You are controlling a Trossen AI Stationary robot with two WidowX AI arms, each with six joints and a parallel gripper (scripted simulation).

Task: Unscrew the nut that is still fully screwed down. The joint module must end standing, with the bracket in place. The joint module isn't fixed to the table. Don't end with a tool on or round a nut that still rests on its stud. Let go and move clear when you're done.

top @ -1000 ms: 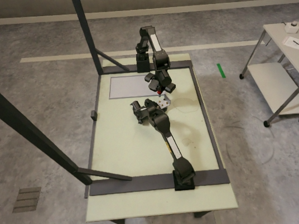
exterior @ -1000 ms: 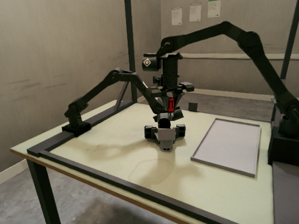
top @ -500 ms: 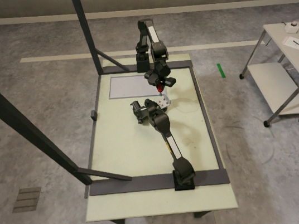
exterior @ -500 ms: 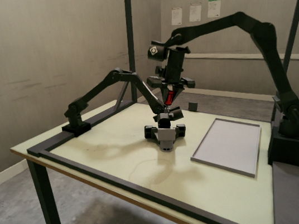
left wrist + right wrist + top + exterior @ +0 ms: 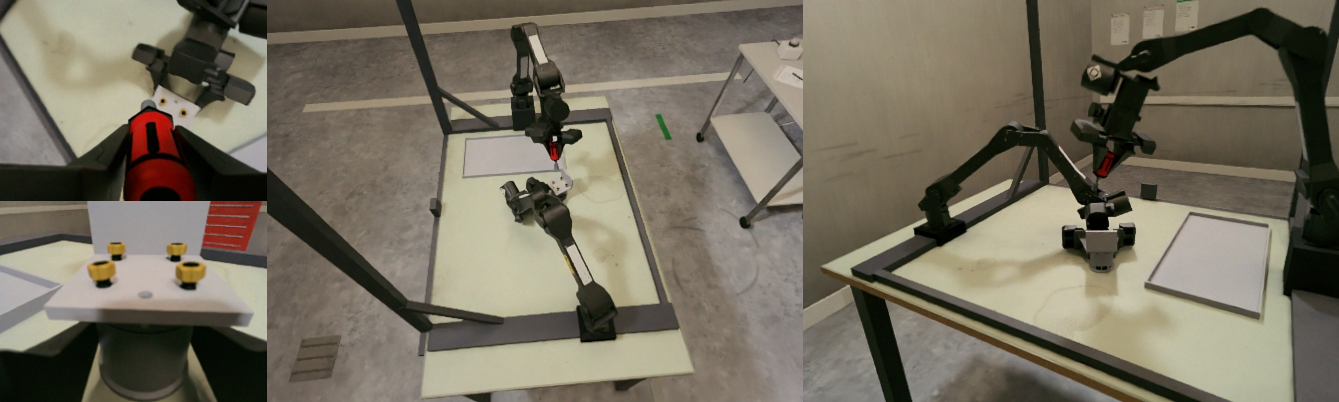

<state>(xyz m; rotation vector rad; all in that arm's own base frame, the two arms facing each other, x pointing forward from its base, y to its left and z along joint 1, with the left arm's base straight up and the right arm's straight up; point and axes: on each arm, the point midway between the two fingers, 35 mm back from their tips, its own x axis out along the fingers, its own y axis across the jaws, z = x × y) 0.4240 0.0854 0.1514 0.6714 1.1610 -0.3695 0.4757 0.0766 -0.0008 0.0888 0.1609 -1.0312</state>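
Right now the red-handled nut driver is 30 mm below my left hand and 10 mm to the right of it. Round my left hand: nut (190 mm below, 30 mm to the right, 10 mm ahead); then pale bracket (190 mm below, 20 mm ahead, 10 mm to the right); then grey joint module (230 mm below, 20 mm ahead, 10 mm to the right).
My right hand is 20 mm short of the grey joint module and 10 mm to the right of it. The rest, counted from my right hand: nut (40 mm above, 10 mm to the right, 10 mm ahead); pale bracket (40 mm above, 30 mm ahead, 10 mm to the left); red-handled nut driver (200 mm above, 10 mm to the left).
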